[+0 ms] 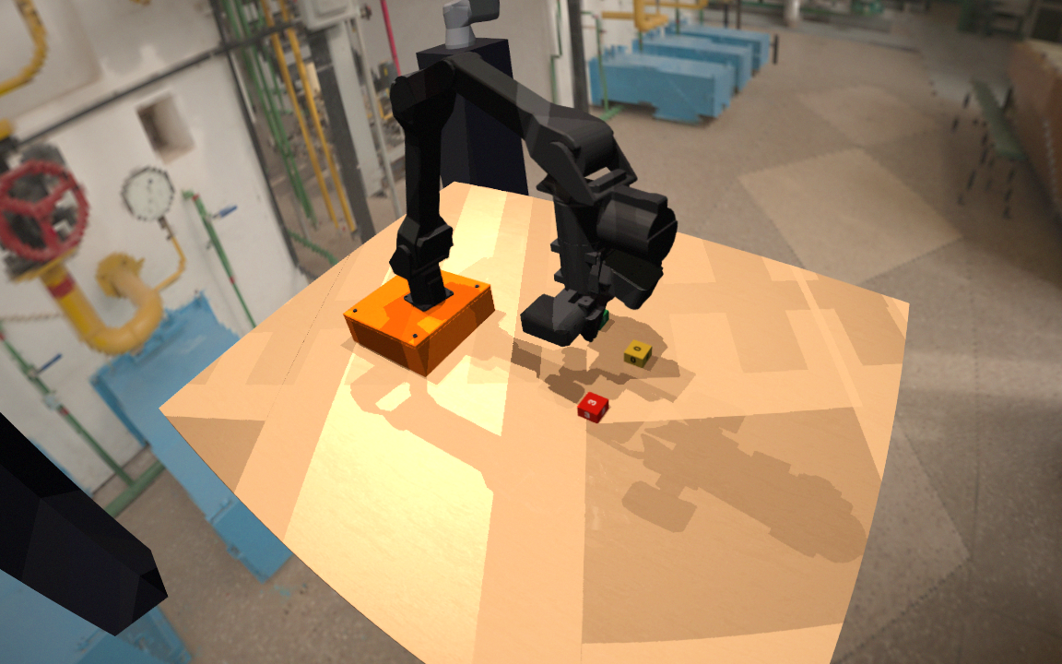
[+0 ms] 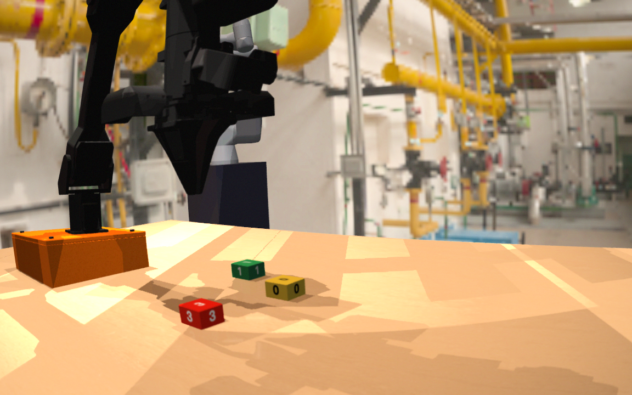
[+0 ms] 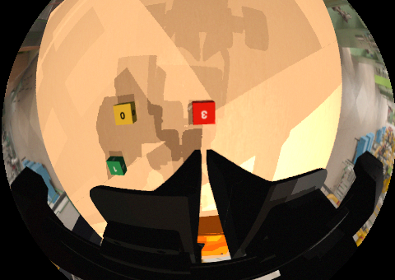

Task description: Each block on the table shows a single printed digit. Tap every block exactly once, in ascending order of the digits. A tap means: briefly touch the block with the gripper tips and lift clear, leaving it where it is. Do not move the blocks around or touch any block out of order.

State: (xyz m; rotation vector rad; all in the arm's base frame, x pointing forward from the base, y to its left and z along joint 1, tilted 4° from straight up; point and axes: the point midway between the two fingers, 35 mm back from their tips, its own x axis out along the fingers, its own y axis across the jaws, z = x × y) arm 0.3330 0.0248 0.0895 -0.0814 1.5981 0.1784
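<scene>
Right now my gripper tip is 120 mm above the red block marked 3, 10 mm to the left of it and 10 mm short of it. The rest, counted from my gripper tip: yellow block marked 0: 120 mm below, 110 mm to the left, 10 mm behind; then green block marked 1: 140 mm to the left, 120 mm below, 110 mm behind.
</scene>
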